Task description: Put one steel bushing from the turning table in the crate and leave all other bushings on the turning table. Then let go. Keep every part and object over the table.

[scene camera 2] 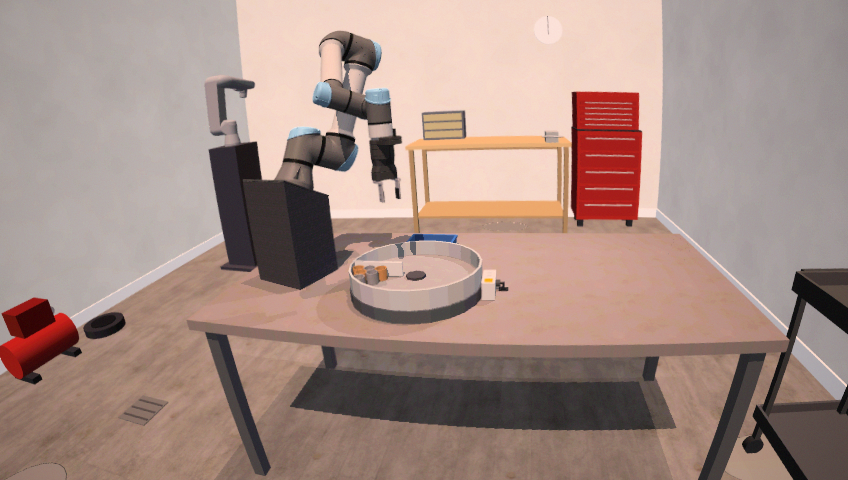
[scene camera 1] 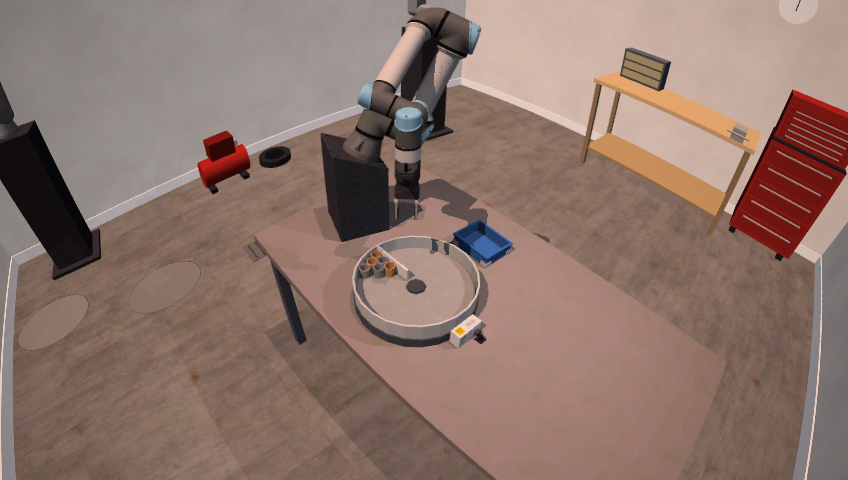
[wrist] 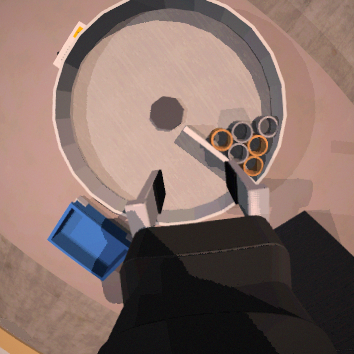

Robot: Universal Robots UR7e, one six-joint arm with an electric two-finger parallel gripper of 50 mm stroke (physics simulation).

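Where they show: gripper, fingertip midpoint: [scene camera 2: 390, 200] [scene camera 1: 406, 217] [wrist: 193, 177]; arm's base at its link origin: [scene camera 2: 292, 188] [scene camera 1: 360, 152].
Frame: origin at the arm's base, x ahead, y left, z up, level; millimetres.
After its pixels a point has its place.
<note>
The turning table [scene camera 1: 410, 330] {z -245, x 632, y -237 mm} [scene camera 2: 416, 300] {z -255, x 540, y -295 mm} [wrist: 125, 65] {z -274, x 597, y -113 mm} is a round, walled tray. Three grey steel bushings [scene camera 1: 379, 271] {z -240, x 372, y -170 mm} [scene camera 2: 371, 276] {z -244, x 360, y -179 mm} [wrist: 242, 122] {z -237, x 366, y -173 mm} stand upright in it, grouped with three orange bushings [scene camera 1: 389, 269] {z -238, x 385, y -137 mm} [scene camera 2: 381, 273] {z -248, x 380, y -143 mm} [wrist: 212, 139] {z -236, x 384, y -116 mm} between a white bar [scene camera 1: 395, 262] {z -228, x 379, y -107 mm} [scene camera 2: 393, 268] {z -246, x 406, y -104 mm} [wrist: 205, 142] {z -225, x 391, y -104 mm} and the wall. The blue crate [scene camera 1: 499, 251] {z -280, x 520, y 273 mm} [scene camera 2: 416, 238] {z -295, x 347, y 339 mm} [wrist: 75, 257] {z -281, x 430, y 340 mm} stands beside the turning table and looks empty in scene view 1 and the wrist view; part is shadowed. My gripper [scene camera 1: 407, 217] {z -26, x 410, y -86 mm} [scene camera 2: 390, 199] {z -26, x 410, y -86 mm} [wrist: 193, 177] {z -26, x 410, y -86 mm} is open and empty, high above the table, on the arm's side of the turning table.
The arm's black pedestal [scene camera 1: 357, 202] {z -155, x 89, y -76 mm} [scene camera 2: 291, 237] {z -134, x 68, y -151 mm} [wrist: 312, 255] {z -183, x 83, y -94 mm} rises at the table's corner, near the bushings' side of the turning table. A white control box [scene camera 1: 465, 331] {z -269, x 725, y -94 mm} [scene camera 2: 488, 285] {z -277, x 715, y -126 mm} [wrist: 70, 45] {z -224, x 685, y -81 mm} sits against the turning table's outer wall. A dark hub [scene camera 1: 415, 286] {z -266, x 480, y -99 mm} [scene camera 2: 415, 275] {z -266, x 479, y -103 mm} [wrist: 166, 113] {z -266, x 476, y -94 mm} marks its centre.
</note>
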